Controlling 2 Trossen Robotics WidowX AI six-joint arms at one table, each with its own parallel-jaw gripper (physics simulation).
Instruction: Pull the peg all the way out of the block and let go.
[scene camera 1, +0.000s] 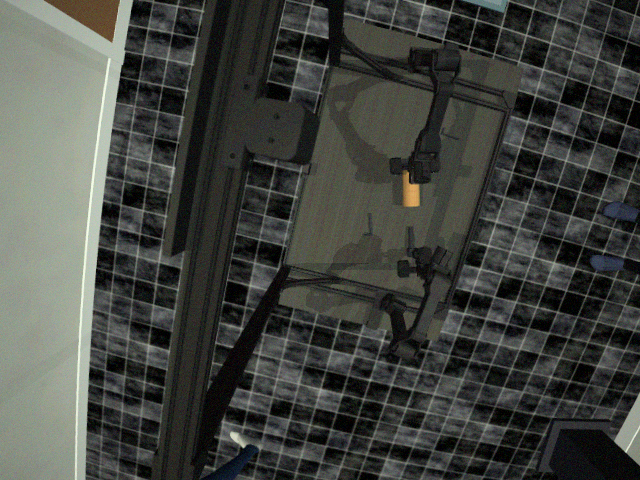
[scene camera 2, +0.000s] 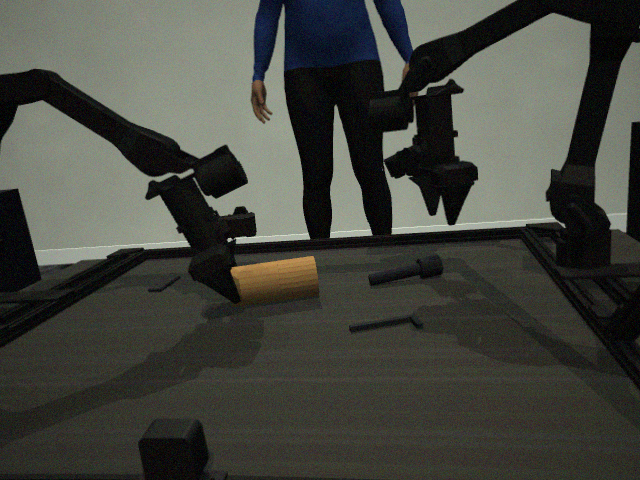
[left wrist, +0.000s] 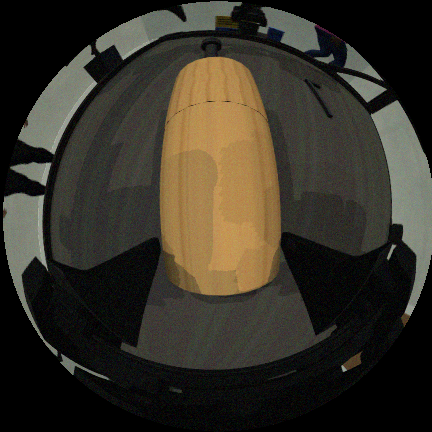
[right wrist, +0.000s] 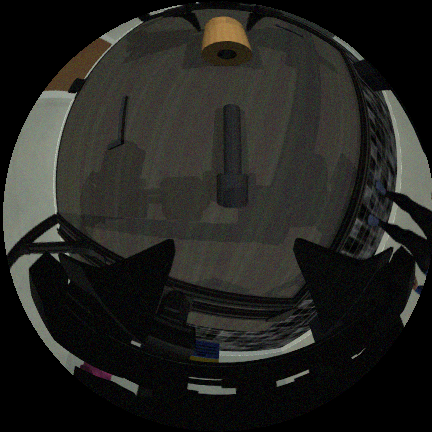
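The wooden cylinder block lies on its side on the table, its hole empty. The dark peg lies free on the table, apart from the block. My left gripper is open, low at the block's end, a finger on each side of it. My right gripper is open and empty, raised well above the table near the peg's thick end.
A thin L-shaped key lies on the table in front of the peg. A person in blue stands behind the table. A dark cube sits at the front edge. A raised frame rims the table.
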